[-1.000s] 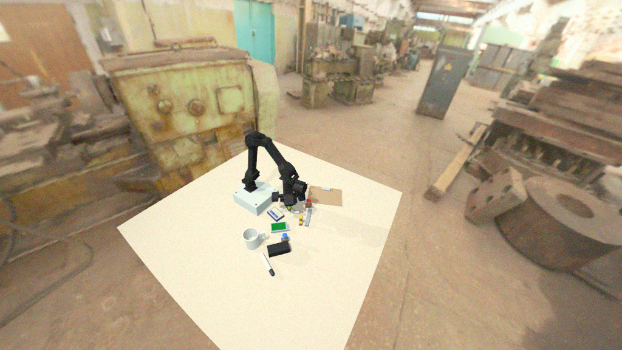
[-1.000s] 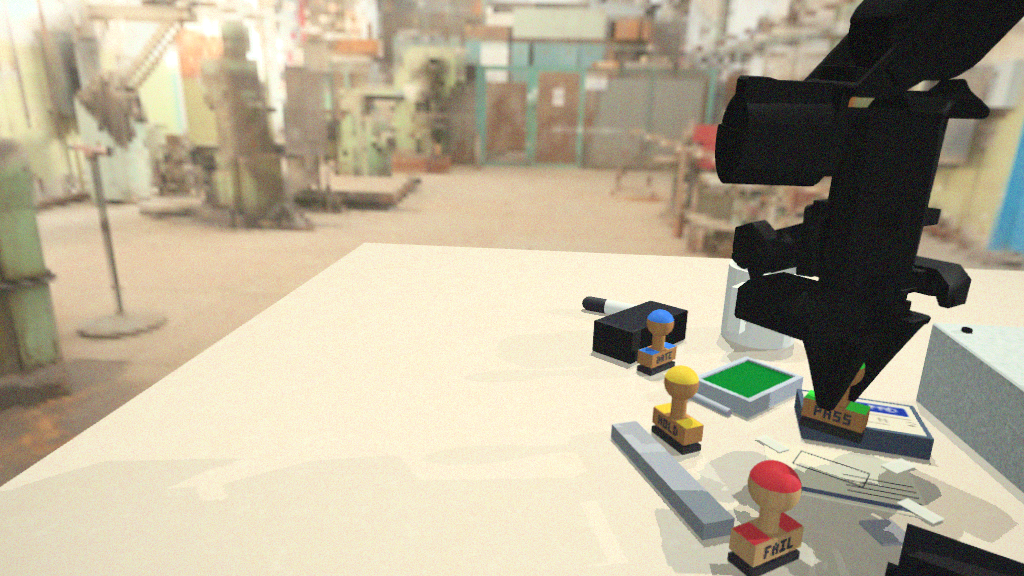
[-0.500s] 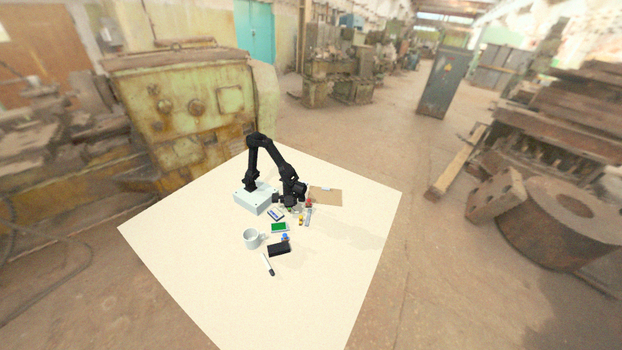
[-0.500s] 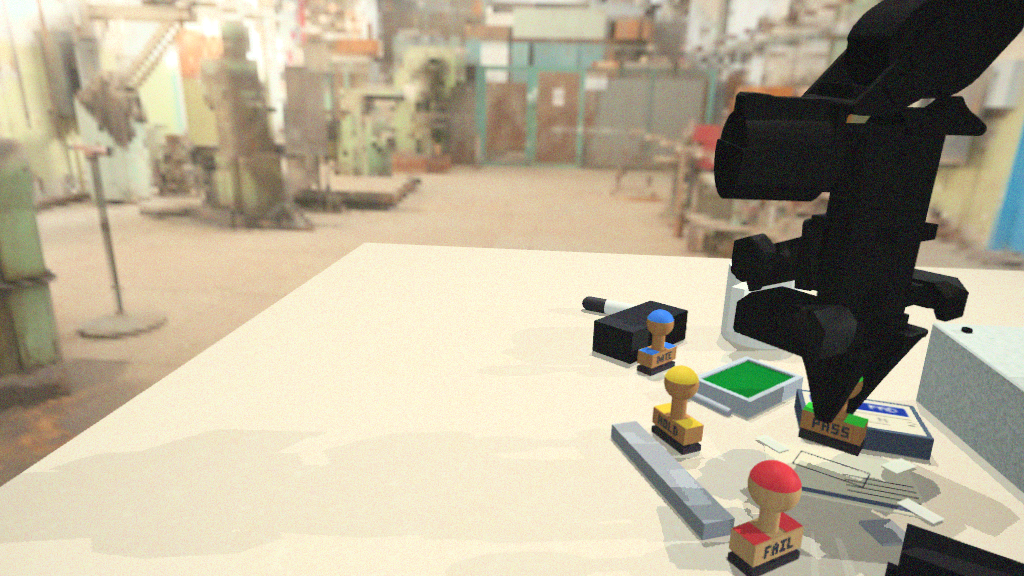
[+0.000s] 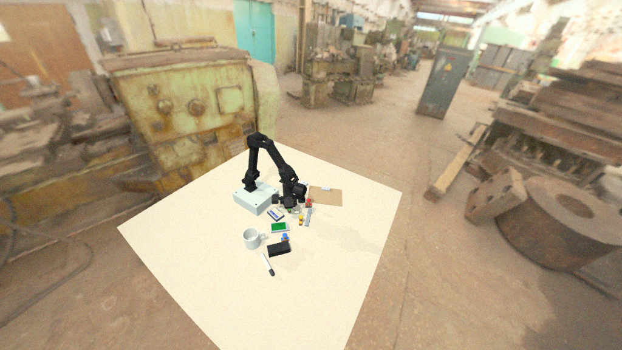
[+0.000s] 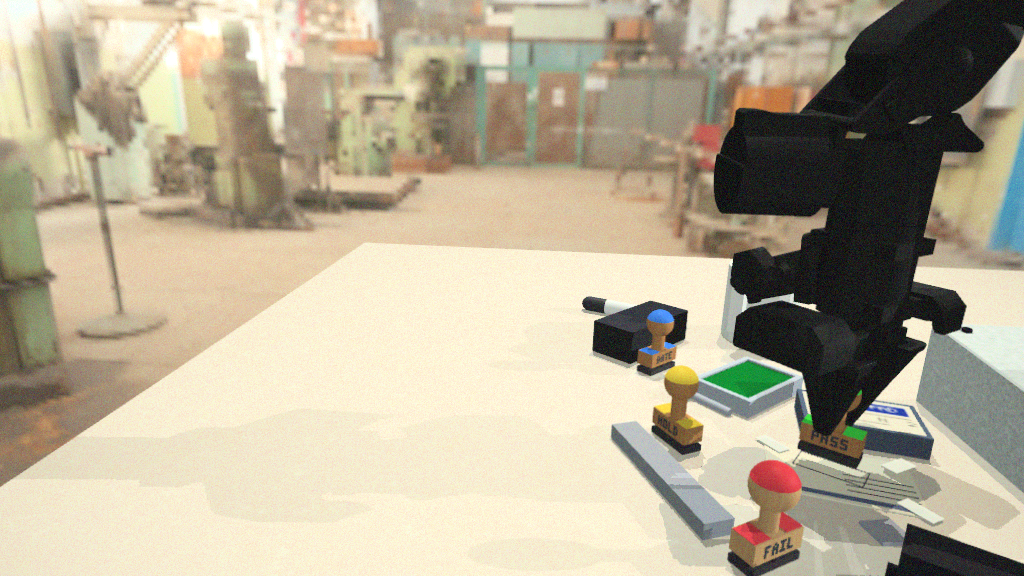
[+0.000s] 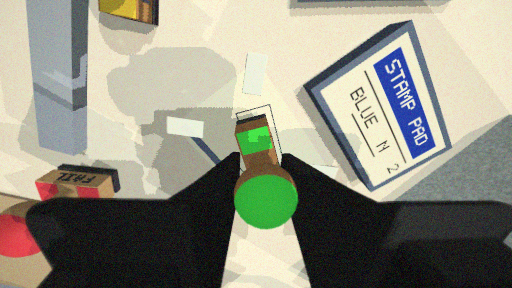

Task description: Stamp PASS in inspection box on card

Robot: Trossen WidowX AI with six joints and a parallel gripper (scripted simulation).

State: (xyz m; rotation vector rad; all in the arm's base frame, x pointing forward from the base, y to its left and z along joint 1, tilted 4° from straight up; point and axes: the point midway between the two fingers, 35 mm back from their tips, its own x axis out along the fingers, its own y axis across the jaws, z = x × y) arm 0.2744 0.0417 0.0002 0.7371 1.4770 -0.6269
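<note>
Now: gripper tip 40 mm above the card, 10 mm to the right of it and 10 mm past it. The rest, counted from my gripper tip: PASS stamp right at my gripper tip; then yellow HOLD stamp 110 mm ahead, 20 mm to the right, 10 mm below; then blue stamp pad box 70 mm to the right, 50 mm behind, 20 mm below.
</note>
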